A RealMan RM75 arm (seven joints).
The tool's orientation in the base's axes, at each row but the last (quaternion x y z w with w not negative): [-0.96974 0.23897 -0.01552 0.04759]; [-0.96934 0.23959 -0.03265 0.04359]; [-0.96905 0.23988 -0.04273 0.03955]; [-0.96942 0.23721 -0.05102 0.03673]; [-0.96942 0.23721 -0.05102 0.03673]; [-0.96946 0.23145 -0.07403 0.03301]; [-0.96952 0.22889 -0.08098 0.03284]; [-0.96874 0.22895 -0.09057 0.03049]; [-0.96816 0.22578 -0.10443 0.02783]
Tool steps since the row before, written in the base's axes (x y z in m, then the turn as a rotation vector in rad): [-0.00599 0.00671 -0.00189 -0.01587 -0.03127 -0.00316]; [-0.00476 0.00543 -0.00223 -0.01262 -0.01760 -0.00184]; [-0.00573 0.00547 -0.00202 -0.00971 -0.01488 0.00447]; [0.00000 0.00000 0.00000 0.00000 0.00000 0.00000]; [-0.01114 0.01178 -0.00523 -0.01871 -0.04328 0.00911]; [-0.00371 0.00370 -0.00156 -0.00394 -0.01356 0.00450]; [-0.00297 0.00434 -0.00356 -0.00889 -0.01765 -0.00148]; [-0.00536 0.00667 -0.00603 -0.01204 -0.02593 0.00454]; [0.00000 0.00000 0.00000 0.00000 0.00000 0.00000]
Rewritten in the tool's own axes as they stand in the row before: [-0.00844 -0.00296 0.00213 0.00047 0.03520 -0.00035]; [-0.00684 -0.00237 0.00219 -0.00300 0.02152 -0.00045]; [-0.00774 -0.00198 0.00173 -0.00130 0.01717 -0.00626]; [0.00000 0.00000 0.00000 0.00000 0.00000 0.00000]; [-0.01572 -0.00484 0.00445 0.00430 0.04596 -0.01325]; [-0.00515 -0.00150 0.00106 0.00325 0.01338 -0.00547]; [-0.00507 -0.00221 0.00311 -0.00012 0.01981 -0.00054]; [-0.00868 -0.00300 0.00502 0.00180 0.02798 -0.00719]; [0.00000 0.00000 0.00000 0.00000 0.00000 0.00000]
